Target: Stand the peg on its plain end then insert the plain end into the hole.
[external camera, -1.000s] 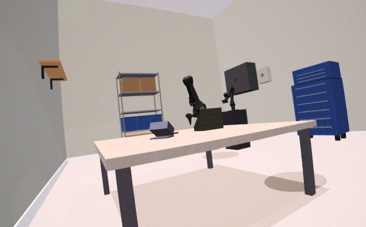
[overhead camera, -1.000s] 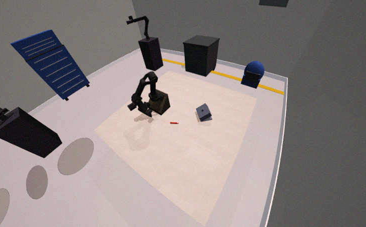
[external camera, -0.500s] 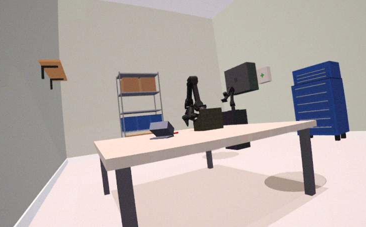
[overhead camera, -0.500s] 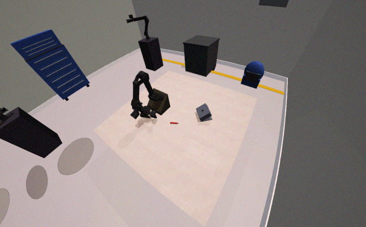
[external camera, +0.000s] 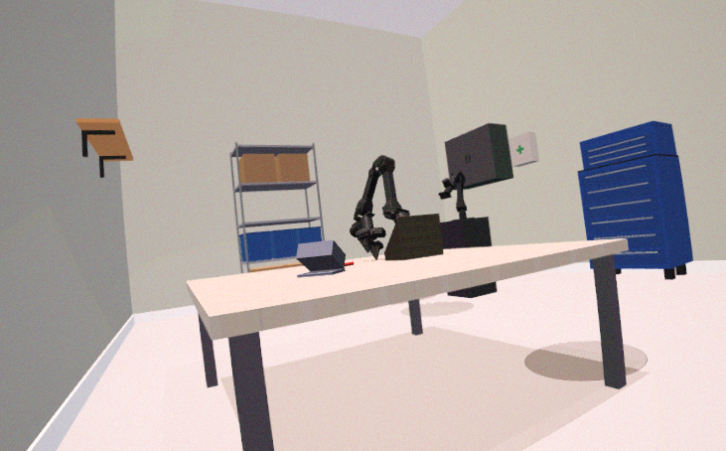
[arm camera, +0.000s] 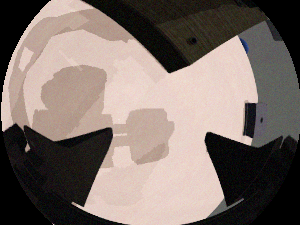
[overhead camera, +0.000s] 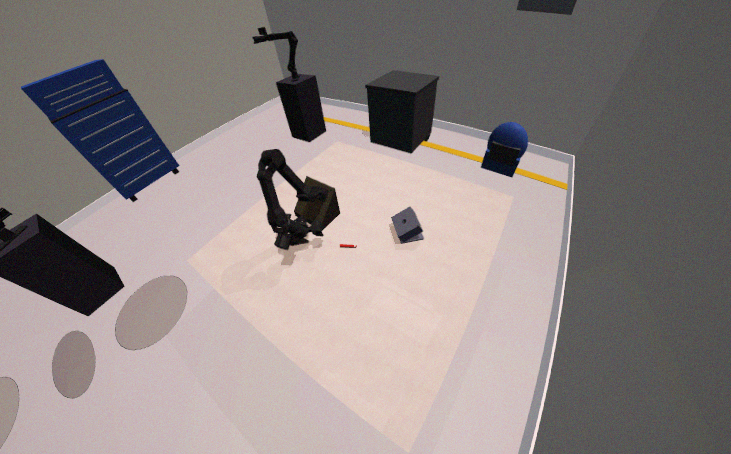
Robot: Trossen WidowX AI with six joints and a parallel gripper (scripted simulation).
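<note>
Now: the red peg 17 cm ahead of my gripper tip, 7 cm to the left of it and 2 cm below it. Round my gripper tip: sloped panel 35 cm ahead, 28 cm to the left, 4 cm above.
</note>
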